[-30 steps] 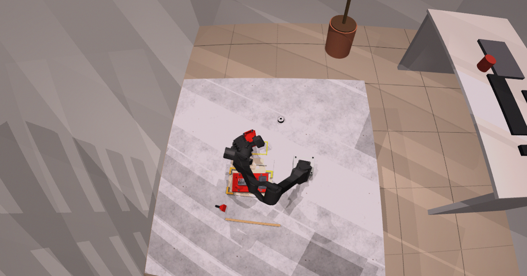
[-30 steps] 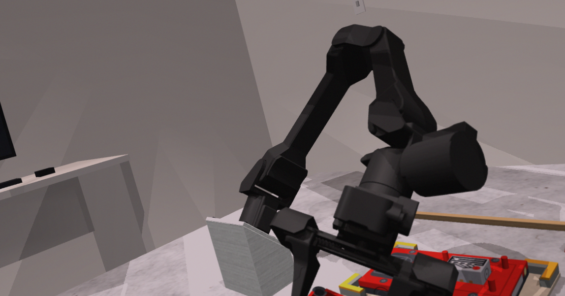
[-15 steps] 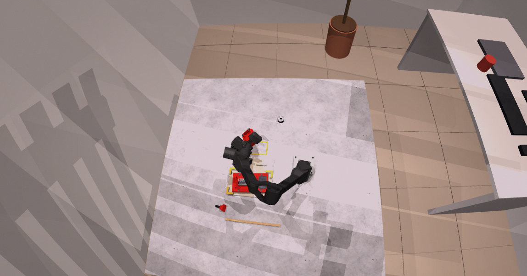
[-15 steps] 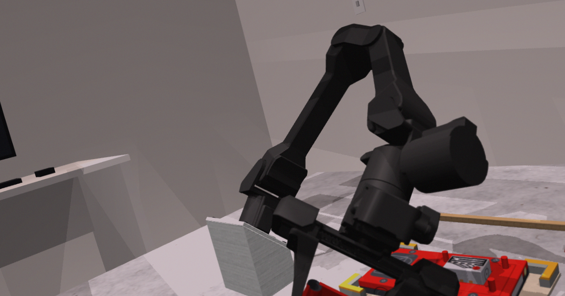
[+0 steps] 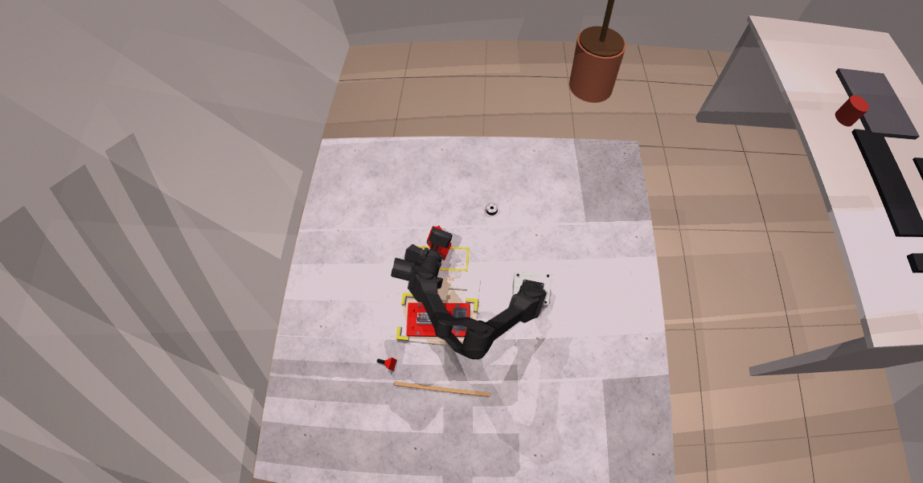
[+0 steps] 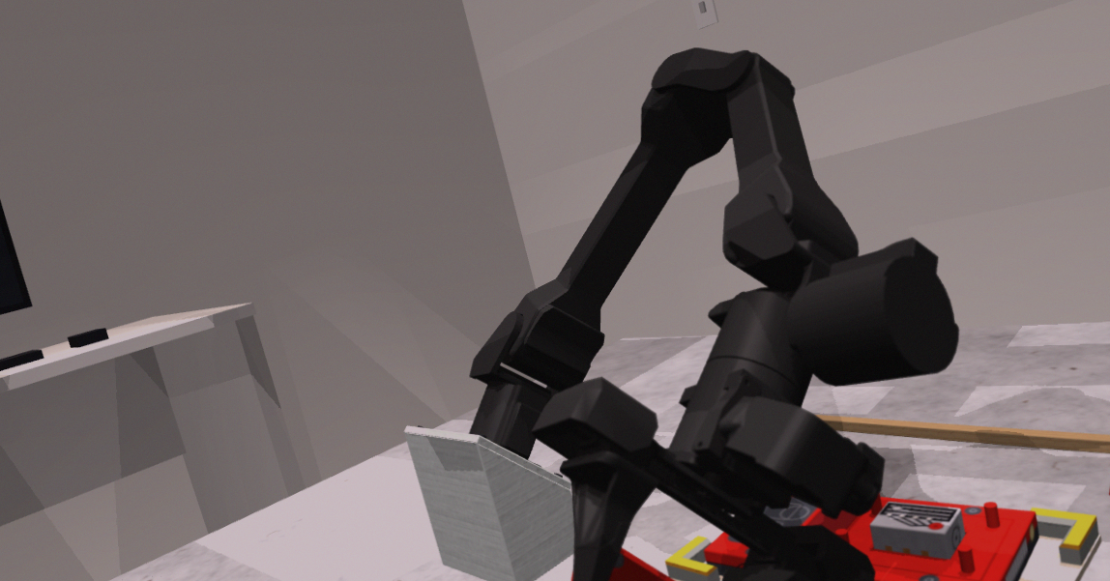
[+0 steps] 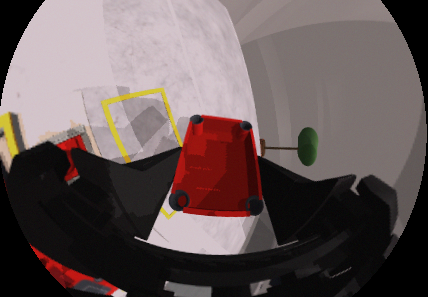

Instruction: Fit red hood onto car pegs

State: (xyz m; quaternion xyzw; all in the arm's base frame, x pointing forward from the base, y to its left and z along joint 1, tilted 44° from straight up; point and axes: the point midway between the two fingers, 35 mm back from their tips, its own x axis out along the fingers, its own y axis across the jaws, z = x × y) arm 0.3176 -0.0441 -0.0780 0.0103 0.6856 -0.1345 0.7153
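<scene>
Now: the red hood 1 cm behind my gripper tip. The rest, counted from my gripper tip: grey engine block 1 cm behind, 25 cm to the left, 6 cm below; wooden strip 10 cm behind, 45 cm to the left, 8 cm below.
</scene>
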